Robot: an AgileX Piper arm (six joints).
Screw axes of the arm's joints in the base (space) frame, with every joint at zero. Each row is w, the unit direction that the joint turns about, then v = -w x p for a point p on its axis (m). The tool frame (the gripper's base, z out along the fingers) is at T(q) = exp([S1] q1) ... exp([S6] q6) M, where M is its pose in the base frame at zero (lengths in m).
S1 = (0, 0, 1, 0, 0, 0)
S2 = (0, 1, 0, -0.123, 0, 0)
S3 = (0, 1, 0, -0.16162, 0, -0.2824)
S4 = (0.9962, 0, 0.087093, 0, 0.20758, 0)
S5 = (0, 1, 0, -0.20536, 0, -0.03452)
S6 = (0.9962, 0, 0.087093, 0, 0.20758, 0)
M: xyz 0.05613 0 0.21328 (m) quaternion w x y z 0.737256 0 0.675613 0
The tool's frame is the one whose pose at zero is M.
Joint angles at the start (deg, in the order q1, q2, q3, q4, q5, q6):
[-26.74, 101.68, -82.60, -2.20, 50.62, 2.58]
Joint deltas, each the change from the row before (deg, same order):
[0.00, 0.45, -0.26, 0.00, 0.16, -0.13]
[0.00, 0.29, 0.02, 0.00, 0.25, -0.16]
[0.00, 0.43, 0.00, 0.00, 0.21, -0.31]
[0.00, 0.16, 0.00, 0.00, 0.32, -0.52]
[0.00, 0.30, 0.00, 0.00, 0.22, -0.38]
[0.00, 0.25, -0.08, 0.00, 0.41, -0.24]
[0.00, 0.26, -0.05, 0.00, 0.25, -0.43]
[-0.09, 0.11, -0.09, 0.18, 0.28, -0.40]
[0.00, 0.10, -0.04, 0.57, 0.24, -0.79]
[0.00, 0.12, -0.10, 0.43, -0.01, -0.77]
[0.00, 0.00, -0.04, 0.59, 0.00, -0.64]
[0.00, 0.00, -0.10, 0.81, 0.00, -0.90]
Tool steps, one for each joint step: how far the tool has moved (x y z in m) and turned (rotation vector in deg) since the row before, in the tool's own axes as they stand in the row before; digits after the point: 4 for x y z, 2 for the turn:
[-0.0006, 0.0001, 0.0023, 0.01, 0.35, -0.14]
[0.0006, 0.0000, 0.0021, 0.02, 0.56, -0.17]
[0.0006, 0.0001, 0.0031, 0.01, 0.64, -0.32]
[0.0006, 0.0000, 0.0011, 0.01, 0.48, -0.52]
[0.0005, 0.0001, 0.0021, 0.00, 0.52, -0.39]
[0.0004, 0.0000, 0.0015, 0.01, 0.58, -0.25]
[0.0003, 0.0000, 0.0017, 0.00, 0.46, -0.44]
[0.0001, -0.0004, 0.0005, -0.11, 0.30, -0.21]
[0.0003, 0.0007, 0.0006, -0.46, 0.30, -0.45]
[-0.0004, 0.0005, 0.0005, -0.34, 0.00, -0.51]
[-0.0002, 0.0007, -0.0002, -0.47, -0.06, -0.28]
[-0.0004, 0.0010, -0.0004, -0.64, -0.13, -0.41]

